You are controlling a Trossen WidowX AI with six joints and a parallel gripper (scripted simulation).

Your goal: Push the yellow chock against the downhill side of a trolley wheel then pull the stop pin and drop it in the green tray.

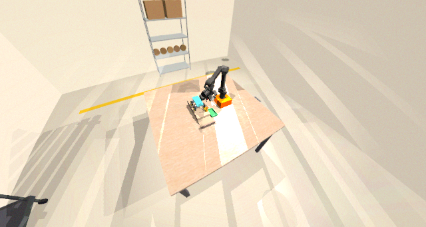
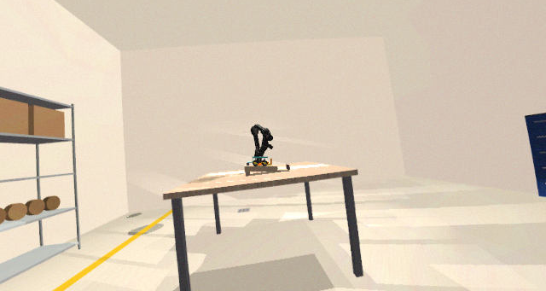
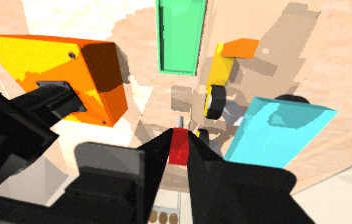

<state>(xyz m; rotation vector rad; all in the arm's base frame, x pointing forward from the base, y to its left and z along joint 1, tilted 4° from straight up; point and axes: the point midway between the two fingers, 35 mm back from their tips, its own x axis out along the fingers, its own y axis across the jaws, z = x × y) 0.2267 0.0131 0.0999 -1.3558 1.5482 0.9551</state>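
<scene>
Right now the green tray is 160 mm below my gripper tip, 80 mm to the left of it and 10 mm behind it. Round my gripper tip: yellow chock 70 mm below, 50 mm to the left, 50 mm ahead; red-headed stop pin right at my gripper tip; blue trolley 100 mm ahead, 40 mm to the right, 40 mm below.
</scene>
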